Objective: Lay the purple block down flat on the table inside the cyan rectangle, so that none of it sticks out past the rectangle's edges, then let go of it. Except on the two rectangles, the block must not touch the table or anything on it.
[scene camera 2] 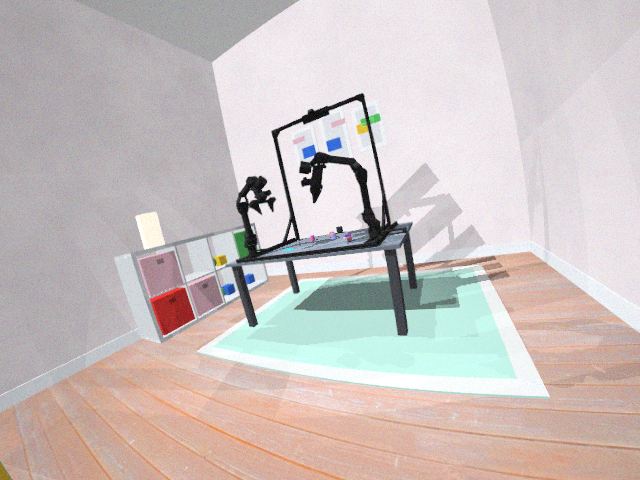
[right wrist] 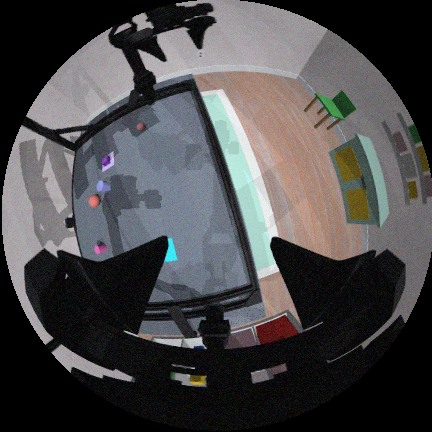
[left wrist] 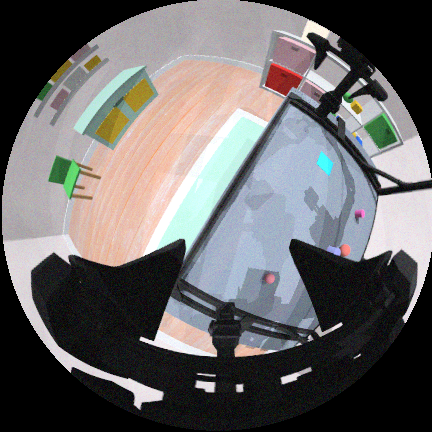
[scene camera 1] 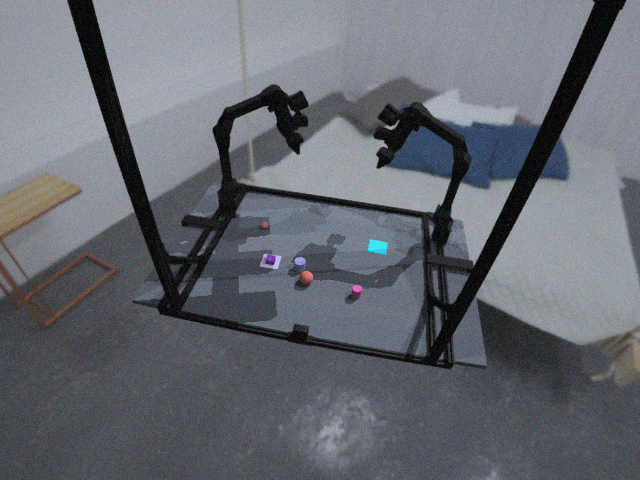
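Seen in the pictures: left gripper, fingertip midpoint: point(scene camera 2: 314, 203) point(right wrist: 183, 53) point(left wrist: 239, 244) point(scene camera 1: 295, 148); right gripper, fingertip midpoint: point(scene camera 2: 267, 213) point(right wrist: 220, 241) point(left wrist: 331, 82) point(scene camera 1: 381, 163); left arm's base at its link origin: point(scene camera 2: 376, 235) point(right wrist: 150, 96) point(left wrist: 224, 311) point(scene camera 1: 227, 211); right arm's base at its link origin: point(scene camera 2: 253, 254) point(right wrist: 214, 311) point(left wrist: 320, 112) point(scene camera 1: 439, 238).
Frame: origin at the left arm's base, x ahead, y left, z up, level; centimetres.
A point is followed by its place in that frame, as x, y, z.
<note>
The purple block point(scene camera 1: 270, 259) @[10.3, -34.2, 0.0] point(right wrist: 106, 161) @[12.2, -33.3, -0.3] is small and sits on the pale lilac rectangle point(scene camera 1: 277, 265) point(right wrist: 111, 156), left of the table's middle in scene camera 1. The block does not show in the left wrist view. The flat cyan rectangle point(scene camera 1: 377, 246) @[54.6, -38.7, -1.8] point(scene camera 2: 288, 249) @[54.5, -38.4, -1.7] point(left wrist: 325, 163) @[54.4, -39.2, -1.8] point(right wrist: 171, 251) @[56.7, -37.3, -1.8] is bare, toward the right in scene camera 1; a finger partly hides it in the right wrist view. My left gripper point(scene camera 1: 299, 135) point(scene camera 2: 309, 191) @[31.1, 0.0, 25.9] point(left wrist: 239, 244) @[31.1, 0.0, 25.9] and right gripper point(scene camera 1: 378, 149) point(scene camera 2: 265, 210) @[60.5, -20.8, 26.5] point(right wrist: 219, 239) @[60.5, -20.8, 26.5] are open and empty, high above the table.
A blue-violet cylinder point(scene camera 1: 299, 264) @[19.4, -42.0, 2.2] point(right wrist: 103, 186) @[21.9, -39.5, 1.6] stands close to the purple block, beside an orange ball point(scene camera 1: 306, 277) @[19.6, -49.1, 2.5] point(right wrist: 94, 201) @[22.1, -46.6, 1.8]. A magenta cylinder point(scene camera 1: 356, 292) @[34.1, -60.6, 1.9] point(right wrist: 100, 248) @[36.0, -57.8, 1.4] stands farther right in scene camera 1. A small red ball point(scene camera 1: 264, 225) @[13.0, -15.1, 0.7] point(right wrist: 140, 126) @[14.7, -14.0, 0.7] lies behind the lilac rectangle. Black frame bars edge the table.
</note>
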